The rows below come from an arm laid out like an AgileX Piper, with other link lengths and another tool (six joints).
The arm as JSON. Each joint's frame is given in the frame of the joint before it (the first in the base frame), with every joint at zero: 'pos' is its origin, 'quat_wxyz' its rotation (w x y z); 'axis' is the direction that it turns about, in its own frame. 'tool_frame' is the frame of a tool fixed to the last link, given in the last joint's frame.
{
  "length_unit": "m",
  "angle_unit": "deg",
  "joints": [
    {
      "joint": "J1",
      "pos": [
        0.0,
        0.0,
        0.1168
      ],
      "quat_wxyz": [
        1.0,
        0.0,
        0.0,
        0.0
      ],
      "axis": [
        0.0,
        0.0,
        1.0
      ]
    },
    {
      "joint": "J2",
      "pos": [
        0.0,
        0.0,
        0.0
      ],
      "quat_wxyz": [
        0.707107,
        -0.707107,
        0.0,
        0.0
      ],
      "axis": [
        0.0,
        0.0,
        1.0
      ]
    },
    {
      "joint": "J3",
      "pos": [
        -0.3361,
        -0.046,
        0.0
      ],
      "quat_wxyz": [
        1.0,
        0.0,
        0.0,
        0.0
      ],
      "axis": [
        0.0,
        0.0,
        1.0
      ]
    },
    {
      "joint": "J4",
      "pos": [
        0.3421,
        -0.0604,
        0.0
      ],
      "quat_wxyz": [
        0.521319,
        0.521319,
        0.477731,
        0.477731
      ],
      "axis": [
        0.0,
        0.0,
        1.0
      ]
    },
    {
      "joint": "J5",
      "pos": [
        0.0,
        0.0,
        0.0
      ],
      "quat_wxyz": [
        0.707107,
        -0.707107,
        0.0,
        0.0
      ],
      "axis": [
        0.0,
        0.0,
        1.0
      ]
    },
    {
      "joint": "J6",
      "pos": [
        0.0,
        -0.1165,
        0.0
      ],
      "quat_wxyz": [
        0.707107,
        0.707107,
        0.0,
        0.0
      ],
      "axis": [
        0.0,
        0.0,
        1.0
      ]
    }
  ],
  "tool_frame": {
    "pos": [
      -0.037,
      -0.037,
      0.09
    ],
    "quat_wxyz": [
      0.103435,
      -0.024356,
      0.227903,
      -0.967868
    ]
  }
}
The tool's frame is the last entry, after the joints.
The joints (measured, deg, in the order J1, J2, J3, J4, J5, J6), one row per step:
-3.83, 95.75, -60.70, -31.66, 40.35, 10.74
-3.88, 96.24, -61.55, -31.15, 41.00, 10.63
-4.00, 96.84, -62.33, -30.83, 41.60, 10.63
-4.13, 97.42, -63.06, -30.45, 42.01, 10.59
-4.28, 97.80, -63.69, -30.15, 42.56, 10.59
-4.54, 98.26, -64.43, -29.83, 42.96, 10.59
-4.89, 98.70, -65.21, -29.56, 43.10, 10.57
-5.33, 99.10, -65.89, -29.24, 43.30, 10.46
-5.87, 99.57, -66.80, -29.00, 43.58, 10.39
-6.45, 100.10, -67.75, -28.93, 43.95, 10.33
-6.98, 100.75, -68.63, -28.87, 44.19, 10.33
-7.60, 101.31, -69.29, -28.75, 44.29, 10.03
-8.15, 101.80, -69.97, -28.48, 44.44, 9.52
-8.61, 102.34, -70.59, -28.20, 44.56, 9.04
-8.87, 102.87, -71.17, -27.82, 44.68, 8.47
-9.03, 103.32, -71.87, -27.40, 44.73, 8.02
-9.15, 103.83, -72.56, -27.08, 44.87, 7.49
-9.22, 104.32, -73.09, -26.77, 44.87, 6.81
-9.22, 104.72, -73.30, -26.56, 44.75, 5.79
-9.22, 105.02, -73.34, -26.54, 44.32, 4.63
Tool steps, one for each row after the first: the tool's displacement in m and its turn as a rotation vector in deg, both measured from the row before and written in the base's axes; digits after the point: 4 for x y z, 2 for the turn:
0.0022, -0.0009, 0.0004, 0.25, 0.22, -0.50
0.0020, -0.0017, -0.0008, 0.15, 0.32, -0.55
0.0022, -0.0014, -0.0008, 0.23, 0.20, -0.46
0.0011, -0.0019, 0.0001, 0.14, 0.22, -0.54
0.0019, -0.0027, 0.0004, 0.19, 0.05, -0.59
0.0028, -0.0032, 0.0012, 0.18, -0.23, -0.52
0.0018, -0.0040, 0.0007, 0.19, -0.09, -0.58
0.0025, -0.0053, 0.0018, 0.11, -0.18, -0.71
0.0023, -0.0061, 0.0016, -0.05, -0.07, -0.72
0.0025, -0.0056, 0.0001, 0.00, -0.02, -0.66
0.0016, -0.0059, -0.0006, -0.01, 0.09, -0.46
0.0017, -0.0050, -0.0002, 0.04, 0.11, -0.29
0.0017, -0.0041, -0.0011, 0.08, 0.18, -0.22
0.0021, -0.0020, -0.0015, 0.15, 0.22, 0.02
0.0031, -0.0011, 0.0002, 0.19, -0.09, 0.03
0.0030, -0.0010, -0.0004, 0.09, 0.10, 0.14
0.0029, -0.0002, -0.0013, 0.06, 0.17, 0.39
0.0022, 0.0009, -0.0025, -0.08, 0.42, 0.85
0.0025, 0.0011, -0.0021, -0.27, 0.29, 1.18

